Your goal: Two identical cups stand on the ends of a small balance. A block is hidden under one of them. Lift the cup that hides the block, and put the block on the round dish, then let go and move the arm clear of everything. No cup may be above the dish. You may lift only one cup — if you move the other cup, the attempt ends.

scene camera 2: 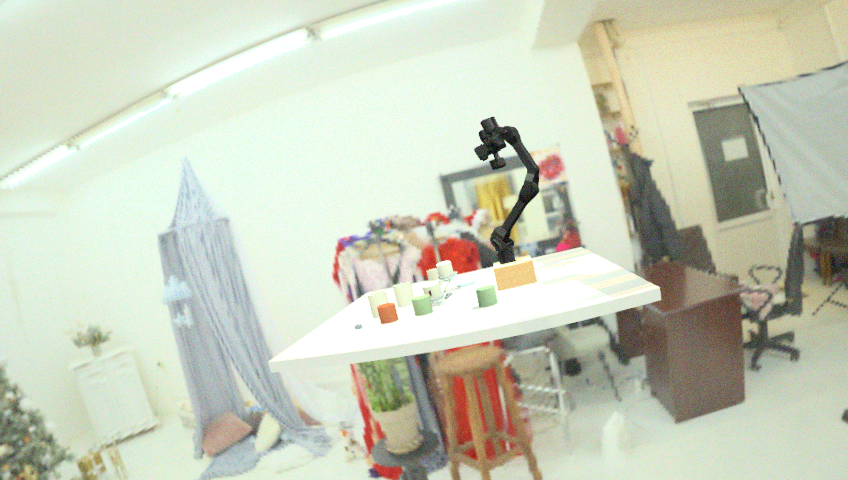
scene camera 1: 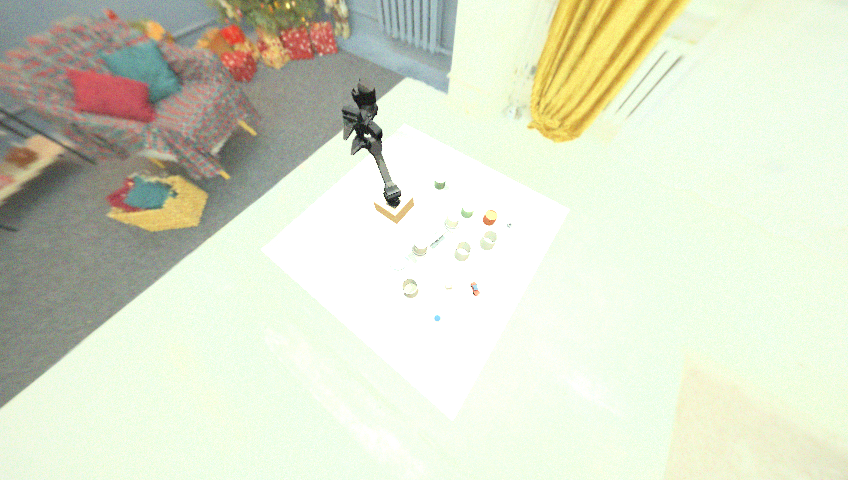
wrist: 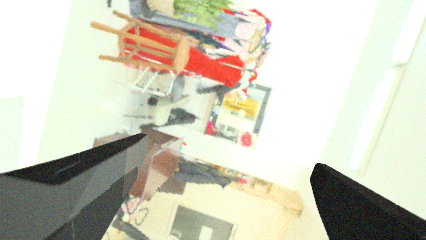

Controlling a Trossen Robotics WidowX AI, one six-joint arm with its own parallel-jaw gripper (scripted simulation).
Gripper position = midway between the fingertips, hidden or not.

The gripper (scene camera 1: 348, 147) is open, holding nothing.
The gripper also shows in the wrist view (wrist: 230, 157).
